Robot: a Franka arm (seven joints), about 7 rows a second.
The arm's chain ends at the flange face. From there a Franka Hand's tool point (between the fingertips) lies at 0.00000 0.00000 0.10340 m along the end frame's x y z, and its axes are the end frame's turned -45 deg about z.
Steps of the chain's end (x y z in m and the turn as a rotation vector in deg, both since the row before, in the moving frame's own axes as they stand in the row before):
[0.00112, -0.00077, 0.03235, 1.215, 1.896, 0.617]
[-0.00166, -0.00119, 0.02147, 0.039, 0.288, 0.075]
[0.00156, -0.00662, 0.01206, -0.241, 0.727, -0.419]
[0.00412, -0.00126, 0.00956, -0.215, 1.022, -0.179]
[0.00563, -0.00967, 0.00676, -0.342, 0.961, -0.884]
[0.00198, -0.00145, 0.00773, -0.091, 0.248, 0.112]
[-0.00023, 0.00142, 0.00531, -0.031, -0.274, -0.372]
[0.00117, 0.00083, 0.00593, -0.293, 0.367, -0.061]
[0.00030, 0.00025, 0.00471, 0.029, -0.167, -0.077]
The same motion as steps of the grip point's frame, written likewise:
[0.00530, 0.00114, 0.03227, -0.482, 2.200, 0.617]
[0.00008, -0.00170, 0.02147, -0.176, 0.231, 0.075]
[0.00641, -0.00235, 0.01205, -0.684, 0.344, -0.419]
[0.00484, 0.00360, 0.00954, -0.875, 0.571, -0.179]
[0.01162, -0.00120, 0.00674, -0.921, 0.438, -0.884]
[0.00263, 0.00081, 0.00773, -0.240, 0.111, 0.112]
[-0.00156, 0.00053, 0.00531, 0.172, -0.216, -0.372]
[0.00034, 0.00226, 0.00593, -0.467, 0.052, -0.061]
[-0.00014, 0.00014, 0.00471, 0.139, -0.098, -0.077]

